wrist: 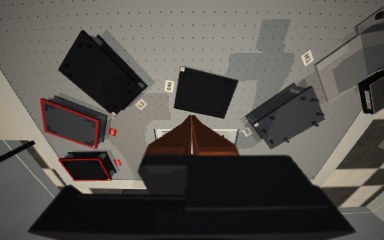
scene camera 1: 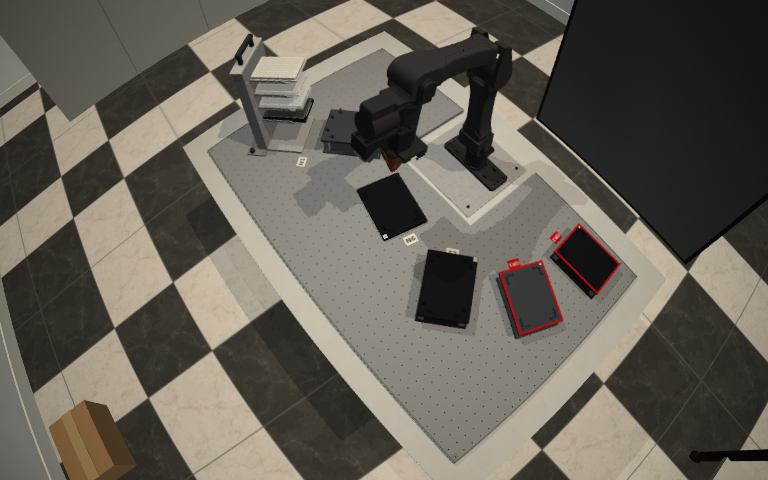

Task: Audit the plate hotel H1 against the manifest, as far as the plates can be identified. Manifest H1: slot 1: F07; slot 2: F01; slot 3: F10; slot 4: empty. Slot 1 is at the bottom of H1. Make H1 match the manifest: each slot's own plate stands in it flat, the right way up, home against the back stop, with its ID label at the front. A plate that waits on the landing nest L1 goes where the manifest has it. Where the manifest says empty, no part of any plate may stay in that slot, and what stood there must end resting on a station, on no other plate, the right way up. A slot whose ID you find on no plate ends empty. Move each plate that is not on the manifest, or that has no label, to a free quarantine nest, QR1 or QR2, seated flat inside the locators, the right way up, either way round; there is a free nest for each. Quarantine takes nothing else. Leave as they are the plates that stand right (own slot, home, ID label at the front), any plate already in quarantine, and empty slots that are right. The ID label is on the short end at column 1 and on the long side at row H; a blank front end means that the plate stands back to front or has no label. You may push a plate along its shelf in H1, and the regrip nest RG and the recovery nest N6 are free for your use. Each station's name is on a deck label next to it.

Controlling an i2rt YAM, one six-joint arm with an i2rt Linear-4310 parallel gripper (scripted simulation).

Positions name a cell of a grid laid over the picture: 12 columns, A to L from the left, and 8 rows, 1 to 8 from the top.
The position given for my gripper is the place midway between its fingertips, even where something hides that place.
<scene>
In view: my gripper (scene camera 1: G3), a white well plate (scene camera 1: E2), a regrip nest RG (scene camera 1: F3), a black nest N6 (scene camera 1: G4), a black landing nest L1 (scene camera 1: H5), a red-framed quarantine nest (scene camera 1: I5) and a red-framed nest (scene camera 1: J5).
My gripper also shows in the wrist view (wrist: F4). The regrip nest RG shows as well in the wrist view (wrist: J4). The black nest N6 shows as well in the wrist view (wrist: G4). The wrist view misses the white well plate: it is out of frame.
</scene>
